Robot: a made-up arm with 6 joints. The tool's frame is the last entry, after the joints.
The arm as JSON. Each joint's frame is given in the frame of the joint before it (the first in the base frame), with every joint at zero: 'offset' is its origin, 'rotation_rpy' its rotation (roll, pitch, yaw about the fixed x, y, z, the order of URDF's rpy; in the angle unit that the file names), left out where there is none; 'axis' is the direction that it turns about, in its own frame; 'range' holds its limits. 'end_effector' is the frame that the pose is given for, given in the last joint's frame.
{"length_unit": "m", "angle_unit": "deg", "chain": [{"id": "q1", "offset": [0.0, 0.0, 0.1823], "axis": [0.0, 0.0, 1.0], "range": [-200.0, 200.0]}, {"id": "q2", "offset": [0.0, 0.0, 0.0], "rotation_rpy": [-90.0, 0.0, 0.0], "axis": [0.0, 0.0, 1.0], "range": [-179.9, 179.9]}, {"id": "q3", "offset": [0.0, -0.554, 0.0], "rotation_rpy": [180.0, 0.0, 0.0], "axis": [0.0, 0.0, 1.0], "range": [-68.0, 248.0]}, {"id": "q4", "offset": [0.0, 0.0, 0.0], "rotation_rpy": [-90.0, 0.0, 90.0], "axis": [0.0, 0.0, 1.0], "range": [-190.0, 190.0]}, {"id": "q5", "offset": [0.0, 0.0, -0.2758], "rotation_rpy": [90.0, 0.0, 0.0], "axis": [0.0, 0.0, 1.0], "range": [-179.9, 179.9]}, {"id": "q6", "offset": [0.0, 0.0, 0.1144], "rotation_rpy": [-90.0, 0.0, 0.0], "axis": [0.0, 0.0, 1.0], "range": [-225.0, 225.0]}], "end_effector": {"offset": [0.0, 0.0, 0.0], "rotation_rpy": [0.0, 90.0, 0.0]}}
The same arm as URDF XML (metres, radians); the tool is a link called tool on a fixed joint. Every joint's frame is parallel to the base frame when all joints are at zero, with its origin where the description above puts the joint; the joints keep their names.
<robot name="arm">
<joint name="tool_joint" type="fixed"><parent link="link6"/><child link="tool"/><origin xyz="0.0000 0.0000 0.0000" rpy="0.0000 0.0000 0.0000"/></joint>
<joint name="q6" type="revolute"><parent link="link5"/><child link="link6"/><origin xyz="0.0000 -0.1144 0.0000" rpy="0.0000 0.0000 0.0000"/><axis xyz="-1 0 0"/><limit lower="-3.9270" upper="3.9270"/></joint>
<joint name="q5" type="revolute"><parent link="link4"/><child link="link5"/><origin xyz="0.2758 0.0000 0.0000" rpy="0.0000 0.0000 0.0000"/><axis xyz="0 -1 0"/><limit lower="-3.1398" upper="3.1398"/></joint>
<joint name="q4" type="revolute"><parent link="link3"/><child link="link4"/><origin xyz="0.0000 0.0000 0.0000" rpy="0.0000 0.0000 0.0000"/><axis xyz="-1 0 0"/><limit lower="-3.3161" upper="3.3161"/></joint>
<joint name="q3" type="revolute"><parent link="link2"/><child link="link3"/><origin xyz="0.0000 0.0000 0.5540" rpy="0.0000 0.0000 0.0000"/><axis xyz="0 -1 0"/><limit lower="-1.1868" upper="4.3284"/></joint>
<joint name="q2" type="revolute"><parent link="link1"/><child link="link2"/><origin xyz="0.0000 0.0000 0.0000" rpy="0.0000 0.0000 0.0000"/><axis xyz="0 1 0"/><limit lower="-3.1398" upper="3.1398"/></joint>
<joint name="q1" type="revolute"><parent link="base"/><child link="link1"/><origin xyz="0.0000 0.0000 0.1823" rpy="0.0000 0.0000 0.0000"/><axis xyz="0 0 1"/><limit lower="-3.4907" upper="3.4907"/></joint>
<link name="base"/>
<link name="link1"/>
<link name="link2"/>
<link name="link3"/>
<link name="link4"/>
<link name="link5"/>
<link name="link6"/>
<link name="tool"/>
</robot>

